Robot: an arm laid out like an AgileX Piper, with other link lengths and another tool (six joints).
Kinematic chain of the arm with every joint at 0, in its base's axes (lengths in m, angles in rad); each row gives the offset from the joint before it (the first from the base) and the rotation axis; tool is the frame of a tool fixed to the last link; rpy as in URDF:
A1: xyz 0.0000 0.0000 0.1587 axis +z
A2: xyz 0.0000 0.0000 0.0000 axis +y
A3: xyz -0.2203 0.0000 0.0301 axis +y
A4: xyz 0.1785 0.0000 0.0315 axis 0.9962 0 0.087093
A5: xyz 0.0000 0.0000 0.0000 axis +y
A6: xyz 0.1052 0.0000 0.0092 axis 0.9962 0 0.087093
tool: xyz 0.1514 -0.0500 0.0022 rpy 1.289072 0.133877 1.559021
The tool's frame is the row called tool.
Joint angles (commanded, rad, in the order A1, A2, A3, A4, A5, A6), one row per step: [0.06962 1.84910 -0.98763 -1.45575 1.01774 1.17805]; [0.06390 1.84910 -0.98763 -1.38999 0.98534 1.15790]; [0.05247 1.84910 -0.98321 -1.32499 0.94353 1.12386]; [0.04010 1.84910 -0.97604 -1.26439 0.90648 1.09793]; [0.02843 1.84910 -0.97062 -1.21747 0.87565 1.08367]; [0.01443 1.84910 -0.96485 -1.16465 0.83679 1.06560]
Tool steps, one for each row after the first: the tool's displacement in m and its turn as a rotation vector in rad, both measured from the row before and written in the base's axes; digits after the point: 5 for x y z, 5 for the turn. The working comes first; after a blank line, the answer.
Tool pose at each row, in the base's axes (x y z in m, rotation vector in rad; the steps are taken from these numbers as rounded here): [0.29823 -0.22404 0.16934 1.27649 1.48462 -0.32998]; [0.29231 -0.22127 0.15340 1.34134 1.50728 -0.30944]; [0.28690 -0.21799 0.13628 1.40033 1.54435 -0.28865]; [0.28051 -0.21458 0.12053 1.46016 1.57085 -0.26770]; [0.27554 -0.21153 0.10841 1.51178 1.58293 -0.24503]; [0.27110 -0.20710 0.09495 1.56859 1.59603 -0.21302]

[-0.00592 0.00277 -0.01594 0.06246 0.01622 -0.01939]; [-0.00541 0.00328 -0.01712 0.06386 0.02666 -0.00999]; [-0.00639 0.00341 -0.01575 0.06017 0.01981 -0.01479]; [-0.00497 0.00305 -0.01212 0.04975 0.00763 -0.01549]; [-0.00444 0.00443 -0.01346 0.05798 0.00529 -0.01438]
